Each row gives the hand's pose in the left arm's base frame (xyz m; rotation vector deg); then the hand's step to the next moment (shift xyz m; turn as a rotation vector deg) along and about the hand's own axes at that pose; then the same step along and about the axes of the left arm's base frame.
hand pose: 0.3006 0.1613 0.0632 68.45 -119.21 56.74
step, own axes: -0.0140 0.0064 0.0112 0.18 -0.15 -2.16
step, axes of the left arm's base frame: -0.0002 -0.0001 -0.0190 0.24 1.60 1.45
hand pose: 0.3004 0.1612 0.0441 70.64 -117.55 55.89
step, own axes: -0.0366 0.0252 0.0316 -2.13 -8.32 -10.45
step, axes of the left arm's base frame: -0.0097 0.0008 -0.0536 9.30 6.86 7.03
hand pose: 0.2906 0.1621 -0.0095 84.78 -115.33 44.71
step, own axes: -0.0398 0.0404 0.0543 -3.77 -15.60 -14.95
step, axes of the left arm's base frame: -0.0319 -0.0026 -0.0717 17.05 9.41 10.08
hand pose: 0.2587 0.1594 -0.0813 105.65 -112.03 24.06
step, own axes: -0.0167 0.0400 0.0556 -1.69 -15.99 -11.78
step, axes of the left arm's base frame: -0.0445 -0.0097 -0.0539 17.07 6.02 8.34
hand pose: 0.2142 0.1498 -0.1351 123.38 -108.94 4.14
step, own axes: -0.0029 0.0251 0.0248 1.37 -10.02 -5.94
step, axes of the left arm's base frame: -0.0284 -0.0055 -0.0203 10.84 1.09 4.35
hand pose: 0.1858 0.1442 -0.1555 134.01 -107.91 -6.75
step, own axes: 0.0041 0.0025 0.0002 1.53 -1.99 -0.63
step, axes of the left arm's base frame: -0.0016 -0.0045 0.0003 2.34 -1.04 0.35
